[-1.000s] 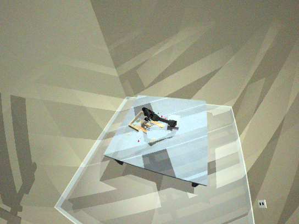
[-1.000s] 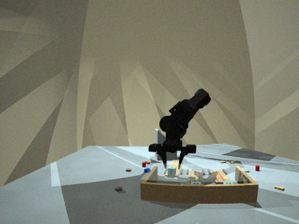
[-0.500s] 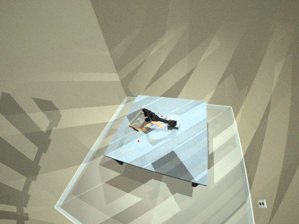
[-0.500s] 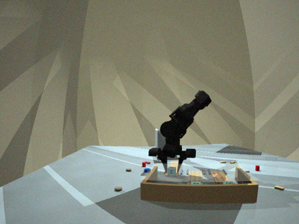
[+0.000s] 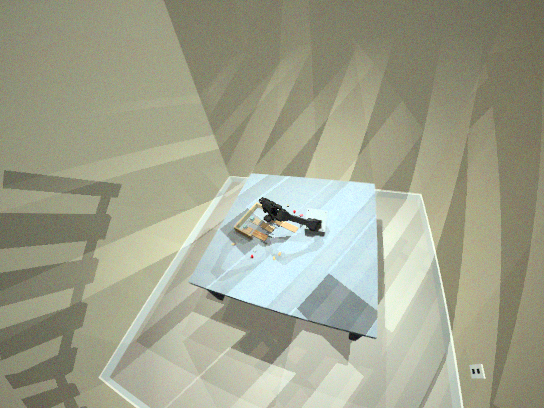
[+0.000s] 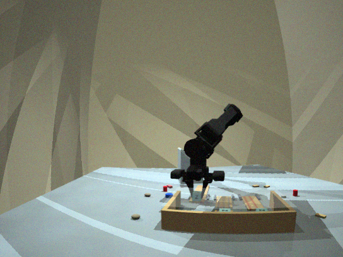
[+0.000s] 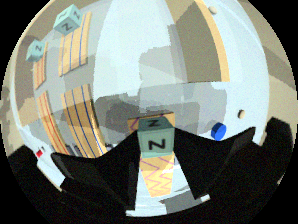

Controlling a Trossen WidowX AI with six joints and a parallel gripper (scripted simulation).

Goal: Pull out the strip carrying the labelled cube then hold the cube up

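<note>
Right now my gripper tip is 10 cm past the strip, 4 cm to the right of it and 1 cm above it. Round my gripper tip: blue disc 7 cm behind, 9 cm to the right, 1 cm below.
</note>
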